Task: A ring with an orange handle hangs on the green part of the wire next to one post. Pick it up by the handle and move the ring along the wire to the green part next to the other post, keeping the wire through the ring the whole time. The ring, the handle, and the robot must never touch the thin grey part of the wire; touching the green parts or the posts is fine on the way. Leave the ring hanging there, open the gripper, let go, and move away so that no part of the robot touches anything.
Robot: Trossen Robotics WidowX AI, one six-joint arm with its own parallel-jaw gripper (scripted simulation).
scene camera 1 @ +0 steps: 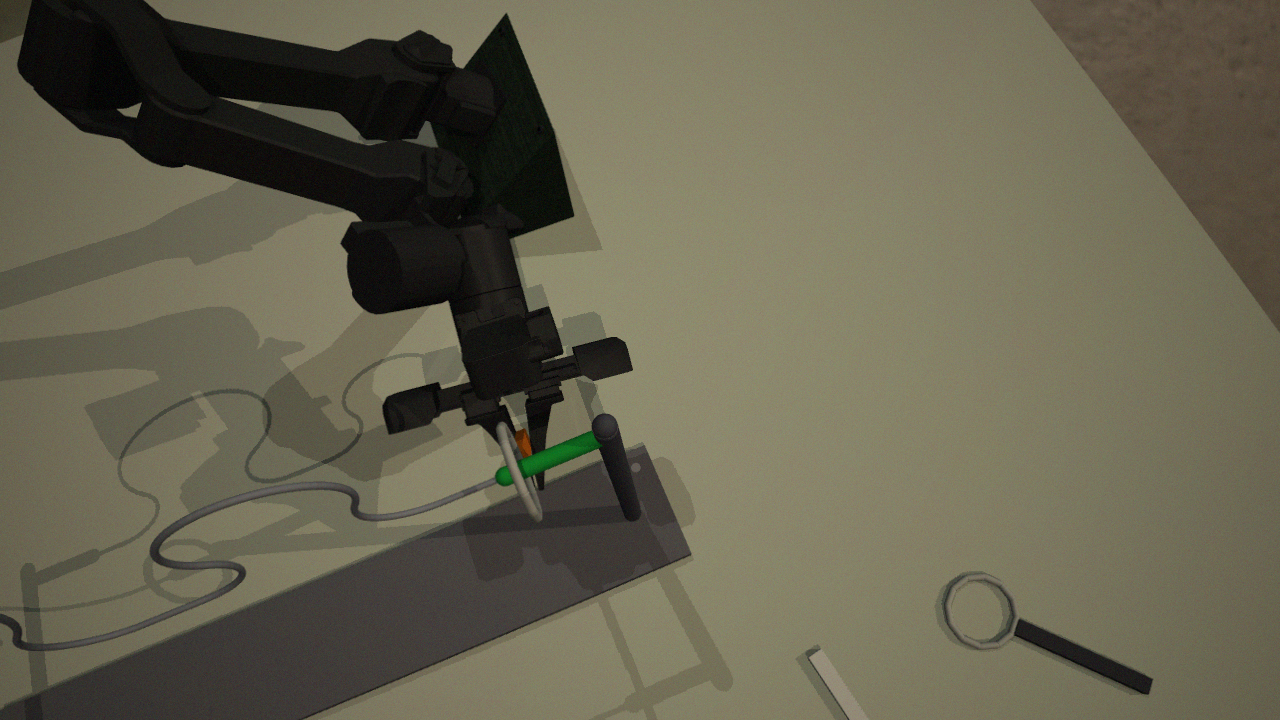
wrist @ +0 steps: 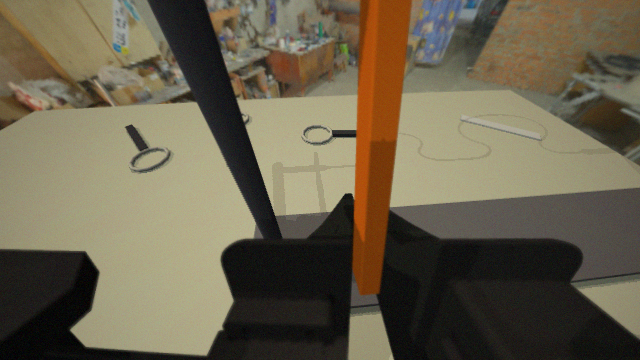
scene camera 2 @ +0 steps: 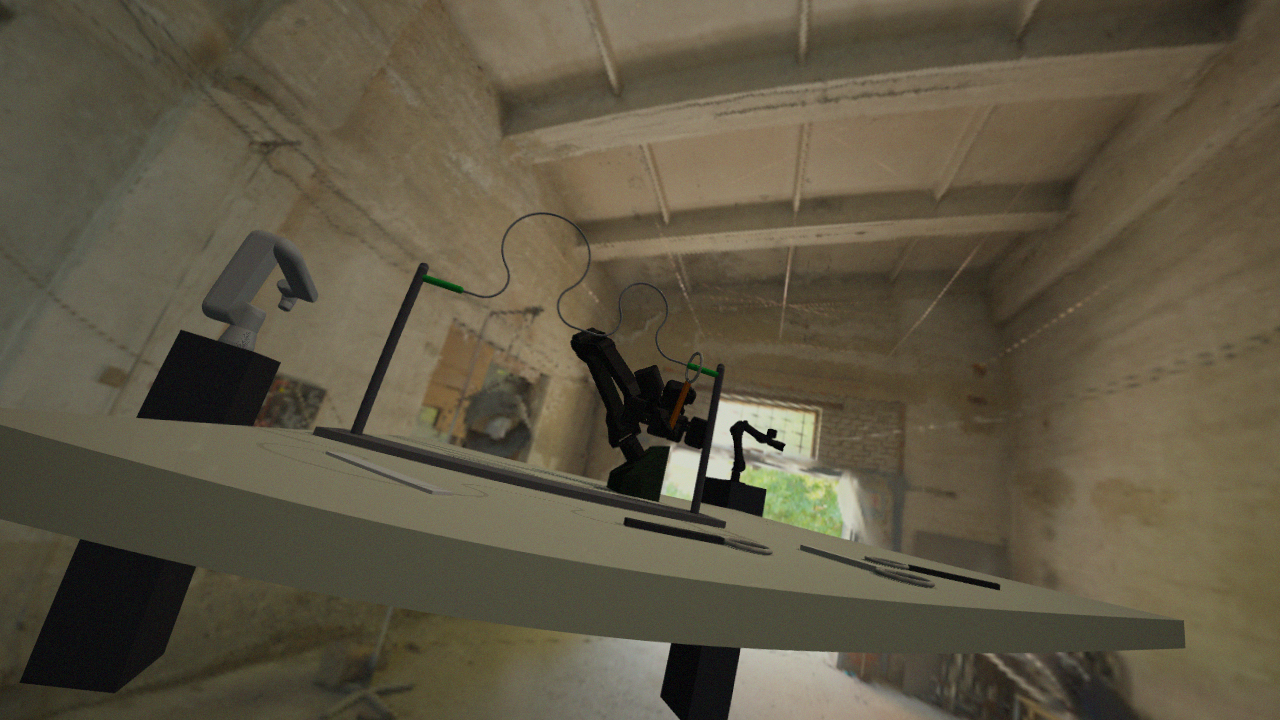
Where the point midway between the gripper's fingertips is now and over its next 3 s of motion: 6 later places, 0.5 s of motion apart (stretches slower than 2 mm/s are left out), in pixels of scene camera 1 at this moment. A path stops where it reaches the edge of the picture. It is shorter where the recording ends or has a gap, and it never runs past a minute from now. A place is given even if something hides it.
My gripper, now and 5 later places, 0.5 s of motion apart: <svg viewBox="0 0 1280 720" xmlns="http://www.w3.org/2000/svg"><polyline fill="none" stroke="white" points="537,490 544,492 546,493 536,454 531,434 523,409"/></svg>
